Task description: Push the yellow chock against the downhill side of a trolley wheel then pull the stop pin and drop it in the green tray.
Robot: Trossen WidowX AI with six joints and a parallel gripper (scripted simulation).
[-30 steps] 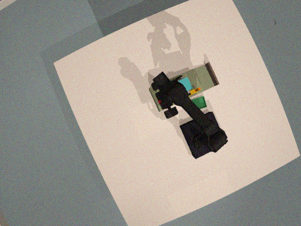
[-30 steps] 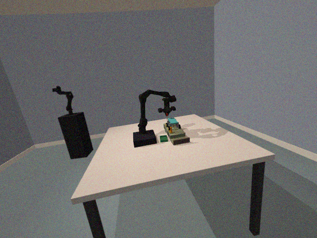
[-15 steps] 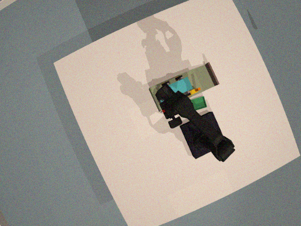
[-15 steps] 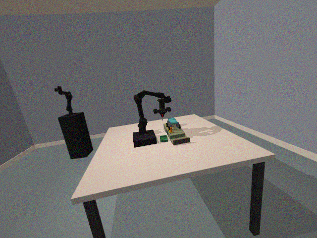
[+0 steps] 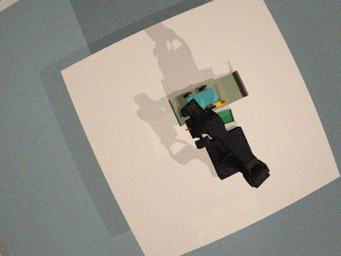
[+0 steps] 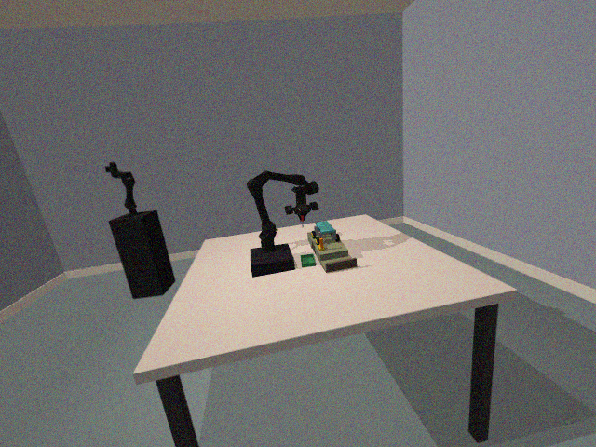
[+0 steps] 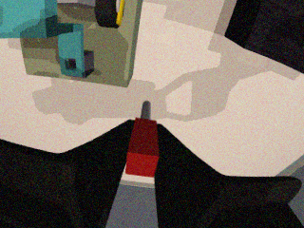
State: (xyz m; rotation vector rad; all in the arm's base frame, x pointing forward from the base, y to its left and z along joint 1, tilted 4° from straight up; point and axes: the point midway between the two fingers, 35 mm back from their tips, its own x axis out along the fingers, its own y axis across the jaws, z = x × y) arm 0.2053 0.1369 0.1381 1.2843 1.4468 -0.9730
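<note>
Now: the green tray 200 mm to the right of my gripper tip and 180 mm below it. Also, from my gripper tip: red-headed stop pin (right at my gripper tip); ramp (120 mm ahead, 100 mm to the right, 130 mm below); teal trolley (120 mm ahead, 100 mm to the right, 60 mm below).
</note>
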